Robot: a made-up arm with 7 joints.
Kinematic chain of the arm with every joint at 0, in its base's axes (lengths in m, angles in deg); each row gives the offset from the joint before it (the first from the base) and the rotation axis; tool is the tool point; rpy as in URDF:
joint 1: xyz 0.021 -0.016 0.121 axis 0 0.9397 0.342
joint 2: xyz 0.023 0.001 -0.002 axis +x
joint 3: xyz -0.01 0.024 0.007 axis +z
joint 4: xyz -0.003 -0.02 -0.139 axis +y
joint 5: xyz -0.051 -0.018 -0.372 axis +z
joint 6: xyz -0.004 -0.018 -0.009 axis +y
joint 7: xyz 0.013 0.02 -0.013 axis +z
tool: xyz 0.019 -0.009 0.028 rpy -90 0 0
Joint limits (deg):
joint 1: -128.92..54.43
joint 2: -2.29..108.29
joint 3: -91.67..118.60
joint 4: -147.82..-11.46
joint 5: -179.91..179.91
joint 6: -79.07..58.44
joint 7: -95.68..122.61
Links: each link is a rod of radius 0.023 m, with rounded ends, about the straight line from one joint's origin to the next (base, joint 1, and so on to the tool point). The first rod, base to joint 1, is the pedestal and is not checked.
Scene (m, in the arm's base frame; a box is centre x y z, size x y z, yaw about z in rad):
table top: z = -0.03
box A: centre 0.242 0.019 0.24 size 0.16 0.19 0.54 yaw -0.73
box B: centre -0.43 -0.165 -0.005 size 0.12 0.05 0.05 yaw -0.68
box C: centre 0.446 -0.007 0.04 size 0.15 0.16 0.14 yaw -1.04
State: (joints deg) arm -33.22 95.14 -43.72 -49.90 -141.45 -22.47 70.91
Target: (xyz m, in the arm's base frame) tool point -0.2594 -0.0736 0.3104
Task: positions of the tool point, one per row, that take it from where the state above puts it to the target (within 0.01 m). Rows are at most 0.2 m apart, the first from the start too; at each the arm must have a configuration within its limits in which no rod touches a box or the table.
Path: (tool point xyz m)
1: 0.3343 0.3077 0.2196
2: 0.3036 0.2579 0.3559
3: 0.2070 0.2217 0.4638
4: 0.0670 0.2081 0.5155
5: -0.0815 0.2212 0.4968
6: -0.1396 0.1621 0.4871
7: -0.1896 0.1015 0.4608
8: -0.2281 0.0409 0.4204
9: -0.2520 -0.0180 0.3690
10: -0.2594 -0.0736 0.3104

